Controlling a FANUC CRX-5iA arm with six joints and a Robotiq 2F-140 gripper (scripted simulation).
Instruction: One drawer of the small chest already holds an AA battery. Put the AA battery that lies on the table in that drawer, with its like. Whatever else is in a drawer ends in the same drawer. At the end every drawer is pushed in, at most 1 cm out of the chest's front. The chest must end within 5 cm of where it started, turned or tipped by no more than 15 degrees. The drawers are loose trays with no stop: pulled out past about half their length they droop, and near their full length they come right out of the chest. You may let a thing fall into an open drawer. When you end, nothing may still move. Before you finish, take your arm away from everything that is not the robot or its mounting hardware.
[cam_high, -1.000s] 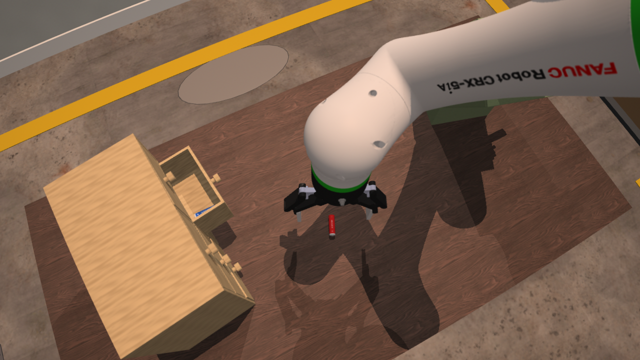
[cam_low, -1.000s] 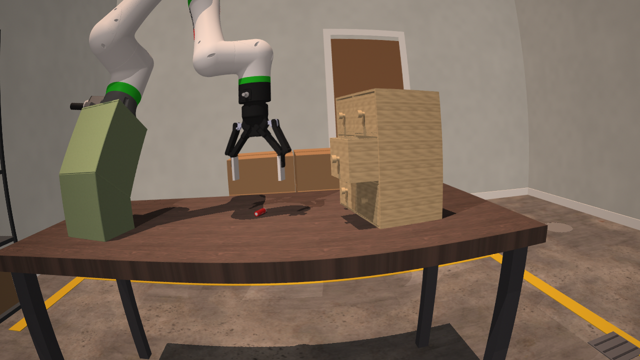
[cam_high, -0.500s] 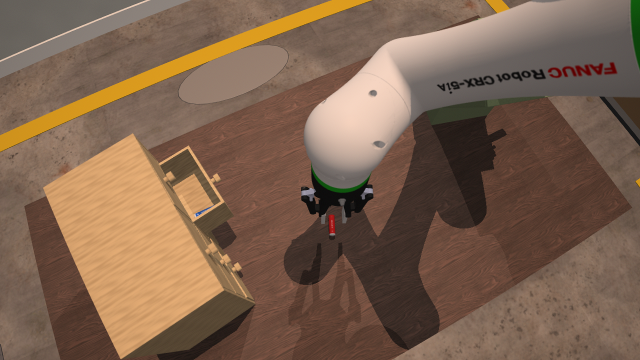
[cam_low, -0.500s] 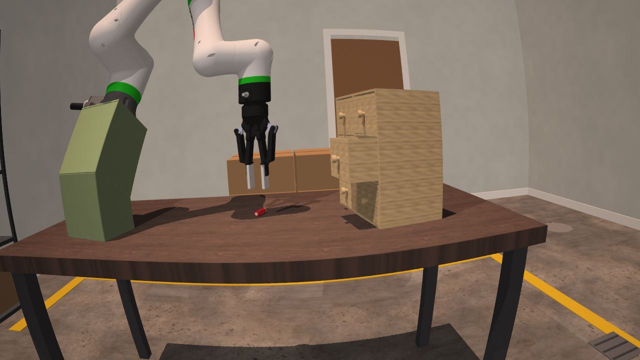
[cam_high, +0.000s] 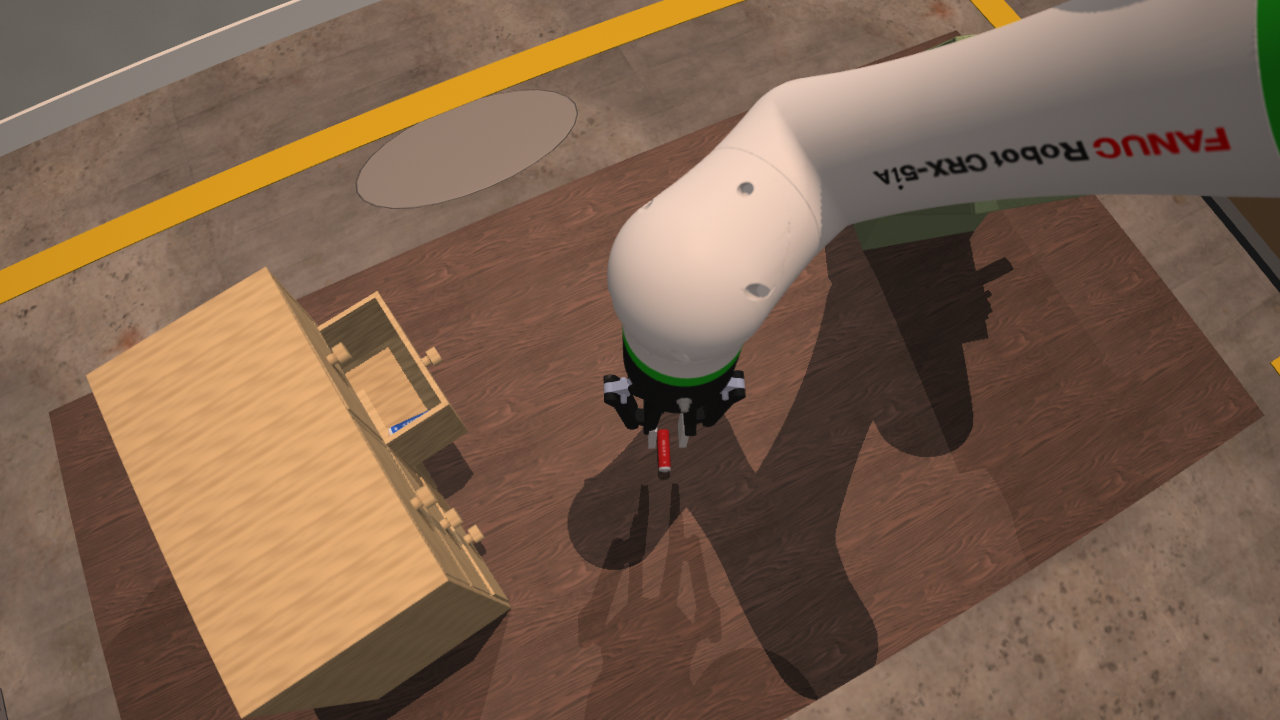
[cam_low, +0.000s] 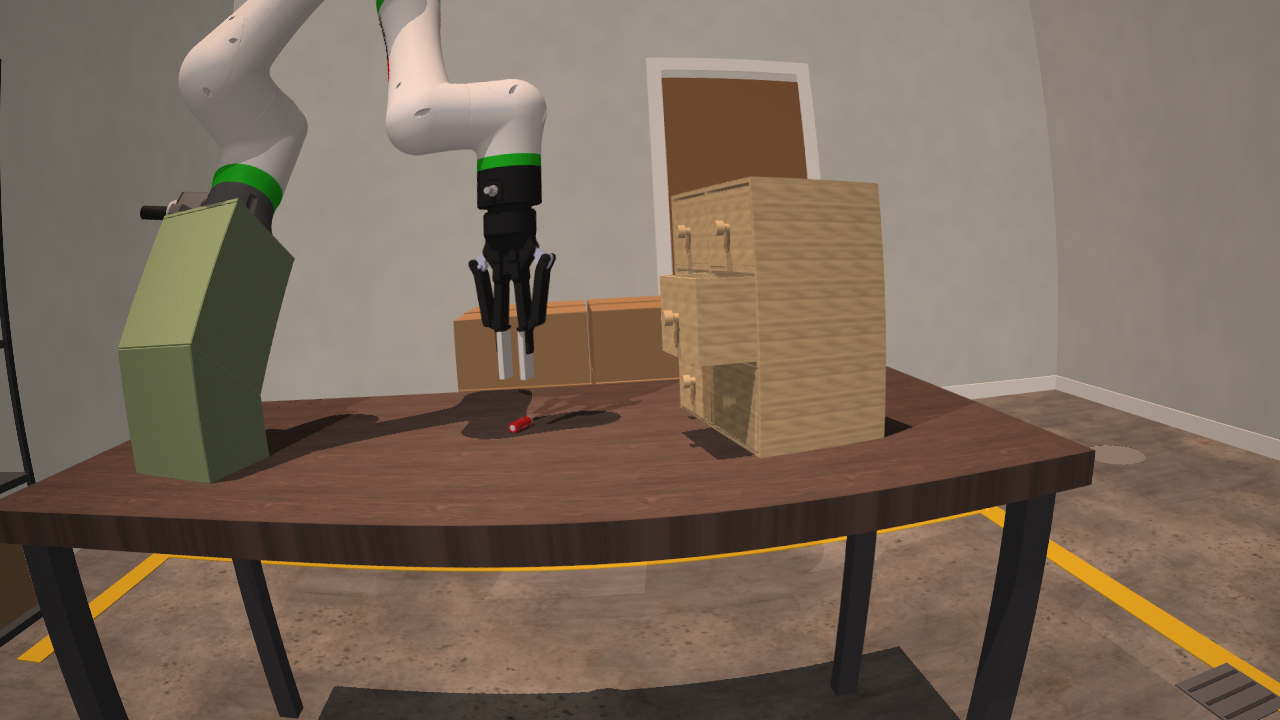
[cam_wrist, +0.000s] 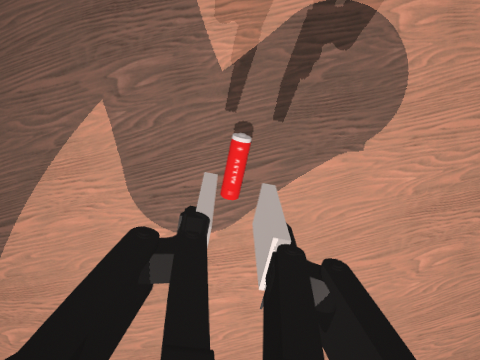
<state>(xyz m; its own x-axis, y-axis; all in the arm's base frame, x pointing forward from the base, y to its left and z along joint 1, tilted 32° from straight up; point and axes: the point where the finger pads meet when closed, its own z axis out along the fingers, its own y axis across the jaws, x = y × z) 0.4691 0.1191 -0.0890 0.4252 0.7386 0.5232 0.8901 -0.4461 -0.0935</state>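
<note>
My gripper is now 10 cm above the red AA battery.
</note>
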